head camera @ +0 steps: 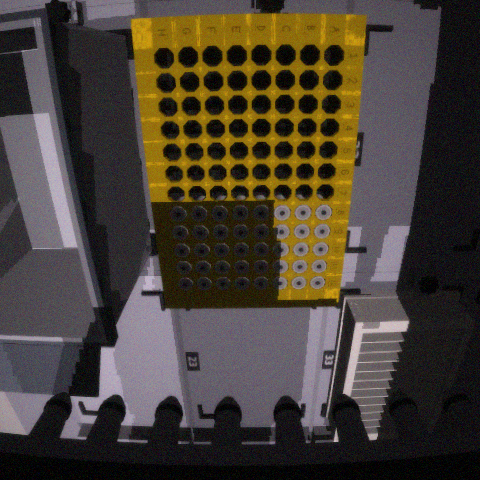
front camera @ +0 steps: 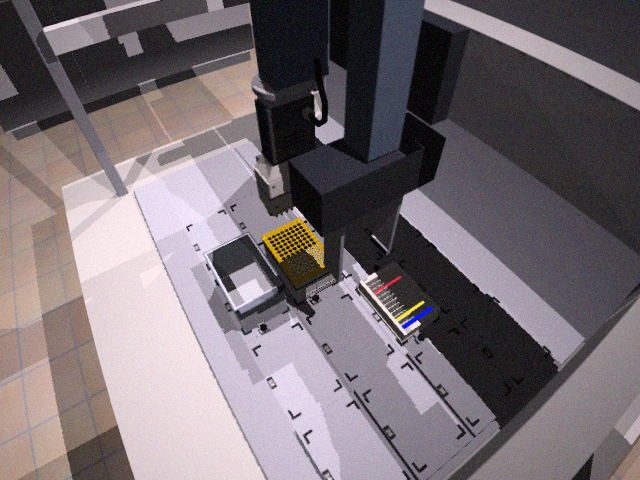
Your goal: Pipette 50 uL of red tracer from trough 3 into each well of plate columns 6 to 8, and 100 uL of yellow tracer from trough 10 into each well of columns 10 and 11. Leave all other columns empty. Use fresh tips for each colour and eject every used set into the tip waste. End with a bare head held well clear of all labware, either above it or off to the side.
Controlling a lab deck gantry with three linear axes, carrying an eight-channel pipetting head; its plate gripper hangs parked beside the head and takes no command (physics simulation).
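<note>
The eight-channel head (front camera: 273, 180) hangs low near the far end of the yellow tip rack (front camera: 266, 240) (head camera: 142, 90). Its dark nozzles (head camera: 228, 410) look bare, with no tips. Tip rack columns 1 to 7 are empty holes; columns 8 to 12 hold tips, partly in shadow. The trough block (front camera: 412, 327) (head camera: 382, 327) shows red (front camera: 387, 284), yellow (front camera: 412, 310) and blue (front camera: 418, 317) strips in the front view. The tip waste bin (front camera: 263, 311) (head camera: 105, 150) stands left of the rack. The parked gripper (front camera: 361, 266) is open, its paddles wide apart and empty. The plate does not show.
The dark gripper body (front camera: 356, 180) hangs right beside the head and hides part of the deck behind it. One gripper paddle (front camera: 333, 258) hangs by the rack's right side in the front view. A grey post (front camera: 85, 108) stands at the deck's left corner.
</note>
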